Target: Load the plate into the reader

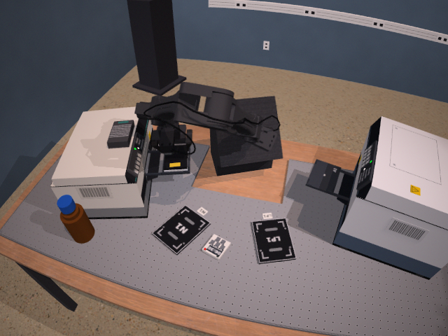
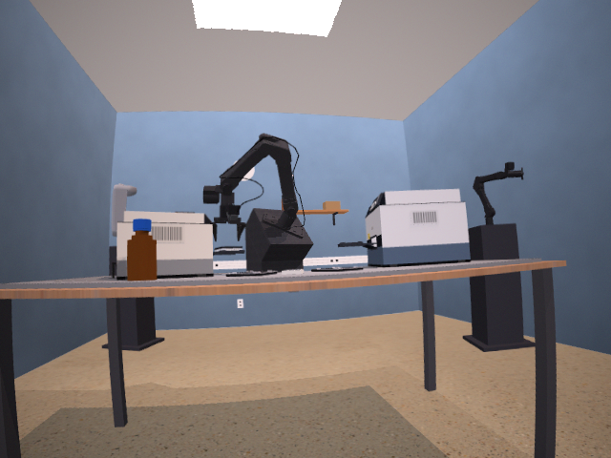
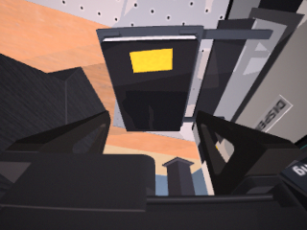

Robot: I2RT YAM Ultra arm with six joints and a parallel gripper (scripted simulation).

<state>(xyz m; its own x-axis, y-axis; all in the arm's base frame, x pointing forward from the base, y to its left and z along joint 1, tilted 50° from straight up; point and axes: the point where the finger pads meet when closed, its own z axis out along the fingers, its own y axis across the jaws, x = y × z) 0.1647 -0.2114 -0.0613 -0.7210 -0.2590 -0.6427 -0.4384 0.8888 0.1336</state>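
My hand is 4 cm above the lid. Round my hand: LP1 tag: 1 cm behind, 38 cm to the left, 14 cm below; brown capped bottle: 41 cm ahead, 12 cm to the right, 3 cm below; white well plate: 4 cm below.
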